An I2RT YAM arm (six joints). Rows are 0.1 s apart.
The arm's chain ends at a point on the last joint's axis. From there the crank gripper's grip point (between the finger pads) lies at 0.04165 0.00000 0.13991 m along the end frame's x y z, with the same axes.
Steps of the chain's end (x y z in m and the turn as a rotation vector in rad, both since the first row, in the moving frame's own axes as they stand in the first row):
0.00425 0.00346 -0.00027 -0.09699 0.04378 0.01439
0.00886 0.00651 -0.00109 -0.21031 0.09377 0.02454
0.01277 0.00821 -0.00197 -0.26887 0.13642 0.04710
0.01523 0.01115 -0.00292 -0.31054 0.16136 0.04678
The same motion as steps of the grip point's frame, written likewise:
0.01022 0.01756 -0.00291 -0.09699 0.04378 0.01439
0.02131 0.03644 -0.00876 -0.21031 0.09377 0.02454
0.03025 0.04687 -0.01414 -0.26887 0.13642 0.04710
0.03575 0.05510 -0.01828 -0.31054 0.16136 0.04678

